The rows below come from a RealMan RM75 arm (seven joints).
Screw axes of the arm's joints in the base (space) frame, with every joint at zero. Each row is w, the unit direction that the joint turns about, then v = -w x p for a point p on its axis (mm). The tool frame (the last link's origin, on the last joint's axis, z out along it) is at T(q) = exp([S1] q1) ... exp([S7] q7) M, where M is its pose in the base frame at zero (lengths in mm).
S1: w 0 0 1 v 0.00 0.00 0.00
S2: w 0 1 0 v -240.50 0.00 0.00
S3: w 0 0 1 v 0.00 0.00 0.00
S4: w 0 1 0 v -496.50 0.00 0.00
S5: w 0 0 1 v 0.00 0.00 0.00
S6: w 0 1 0 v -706.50 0.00 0.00
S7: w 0 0 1 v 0.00 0.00 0.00
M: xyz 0.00 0.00 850.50 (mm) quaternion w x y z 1 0 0 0
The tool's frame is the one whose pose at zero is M.
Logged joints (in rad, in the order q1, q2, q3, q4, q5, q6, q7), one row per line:
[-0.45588, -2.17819, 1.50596, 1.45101, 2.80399, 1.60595, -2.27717]
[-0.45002, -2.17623, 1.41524, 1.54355, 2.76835, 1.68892, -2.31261]
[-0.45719, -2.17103, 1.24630, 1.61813, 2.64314, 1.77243, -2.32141]
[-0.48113, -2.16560, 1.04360, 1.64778, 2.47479, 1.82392, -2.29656]
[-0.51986, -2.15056, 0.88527, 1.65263, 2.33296, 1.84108, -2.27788]
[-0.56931, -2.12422, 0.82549, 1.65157, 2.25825, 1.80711, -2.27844]
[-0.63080, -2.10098, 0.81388, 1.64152, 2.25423, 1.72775, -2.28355]
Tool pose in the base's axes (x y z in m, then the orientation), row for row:
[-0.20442, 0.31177, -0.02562, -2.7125, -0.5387, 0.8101]
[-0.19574, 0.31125, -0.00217, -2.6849, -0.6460, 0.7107]
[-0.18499, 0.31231, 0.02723, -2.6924, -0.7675, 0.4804]
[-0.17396, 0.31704, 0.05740, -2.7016, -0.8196, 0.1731]
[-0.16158, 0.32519, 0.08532, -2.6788, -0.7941, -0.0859]
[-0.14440, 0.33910, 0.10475, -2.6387, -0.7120, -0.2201]
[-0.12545, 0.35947, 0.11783, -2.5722, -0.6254, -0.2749]
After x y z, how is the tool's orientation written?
As a rotation vector, in radians.
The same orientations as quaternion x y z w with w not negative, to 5 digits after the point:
[-0.93335, -0.18536, 0.27875, 0.12959]
[-0.93169, -0.22417, 0.24662, 0.14453]
[-0.93712, -0.26714, 0.16721, 0.14994]
[-0.94346, -0.28622, 0.06045, 0.15591]
[-0.94398, -0.27983, -0.03027, 0.17226]
[-0.94320, -0.25450, -0.07867, 0.19851]
[-0.93877, -0.22825, -0.10033, 0.23781]

